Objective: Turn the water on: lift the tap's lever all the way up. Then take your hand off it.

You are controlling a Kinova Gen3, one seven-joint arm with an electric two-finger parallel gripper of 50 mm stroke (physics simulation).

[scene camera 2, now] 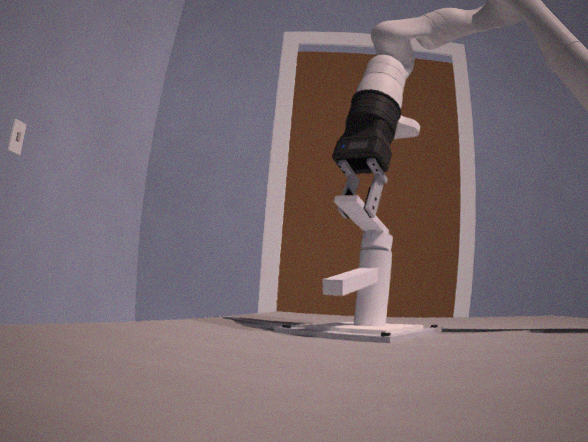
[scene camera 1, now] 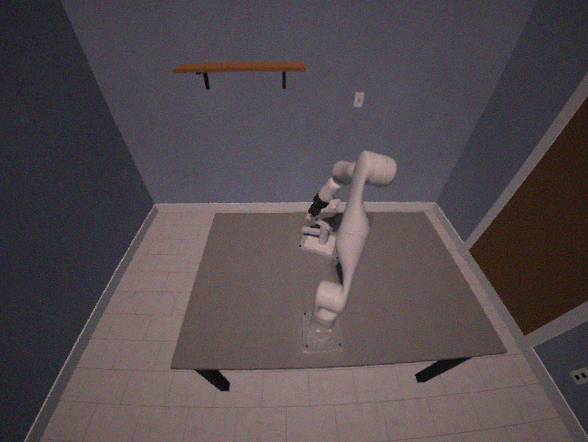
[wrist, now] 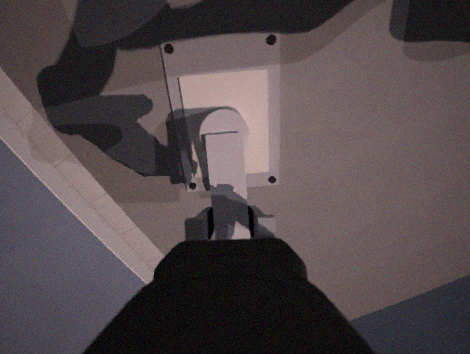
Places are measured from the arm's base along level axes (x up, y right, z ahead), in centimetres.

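Where they show: gripper, fingertip midpoint: (scene camera 2: 355, 213) (scene camera 1: 312, 219) (wrist: 231, 217); arm's base, link origin: (scene camera 1: 319, 329).
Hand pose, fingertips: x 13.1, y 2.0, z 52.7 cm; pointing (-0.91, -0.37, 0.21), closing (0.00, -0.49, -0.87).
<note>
Each offset is from my fingertips to the centre of the thing. "*": to the spot under its first point. Level surfaces: height alone.
The white tap @(* dx -7.0, dy +6.5, dz -5.7 cm) (scene camera 1: 324, 235) (scene camera 2: 373, 300) stands upright on its base plate (scene camera 1: 318, 246) (wrist: 220, 57), with its spout @(dx -8.8, dy +0.3, dz -0.2 cm) (scene camera 1: 311, 231) (scene camera 2: 345, 283) below the lever. The lever @(dx -0.1, dy +2.1, dz -1.0 cm) (scene camera 2: 359, 214) (wrist: 227, 160) slants clearly upward from the top of the tap body to its free end. I cannot tell from these views whether it is at its upper stop. My gripper (scene camera 1: 313, 220) (scene camera 2: 357, 210) (wrist: 231, 217) is shut on the lever near its free end, with one finger on each side. The spout is hidden under the lever in the wrist view.
The tap's plate is on the grey table @(dx -16.7 cm) (scene camera 1: 250, 300) near its back edge. The arm's own base (scene camera 1: 322, 341) is near the front edge. The arm reaches over the table and hides part of the area right of the tap. A wooden shelf (scene camera 1: 240, 66) hangs on the back wall.
</note>
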